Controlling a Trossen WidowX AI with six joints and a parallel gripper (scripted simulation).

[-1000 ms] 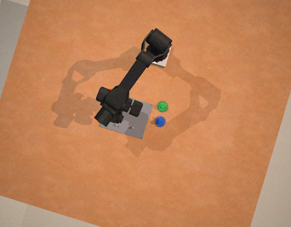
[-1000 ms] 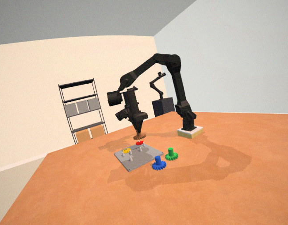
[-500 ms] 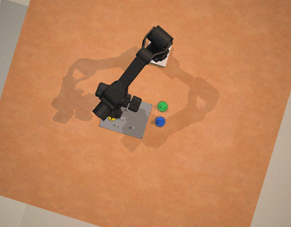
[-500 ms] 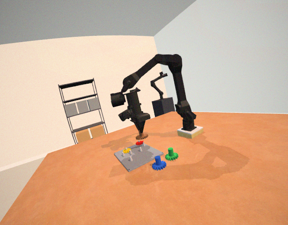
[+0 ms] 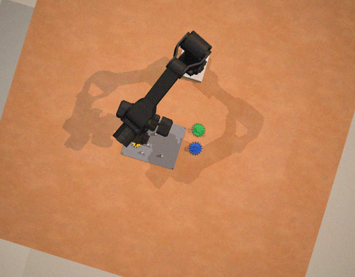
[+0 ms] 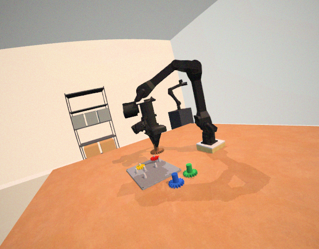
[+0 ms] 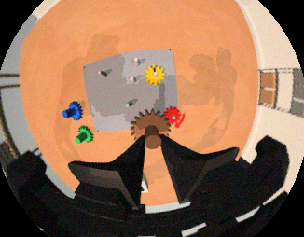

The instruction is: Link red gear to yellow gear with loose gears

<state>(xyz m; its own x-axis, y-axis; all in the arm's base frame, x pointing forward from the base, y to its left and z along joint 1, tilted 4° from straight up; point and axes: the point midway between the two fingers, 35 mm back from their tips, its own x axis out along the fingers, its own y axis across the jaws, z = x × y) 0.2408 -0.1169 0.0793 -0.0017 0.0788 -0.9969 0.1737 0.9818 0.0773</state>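
My gripper tip is 70 mm above the red gear and 50 mm to the left of it. Also, from my gripper tip: brown gear: 10 mm below; then red arrow: 80 mm below, 70 mm to the right, 20 mm behind; then yellow gear: 90 mm ahead, 70 mm below, 30 mm to the right.
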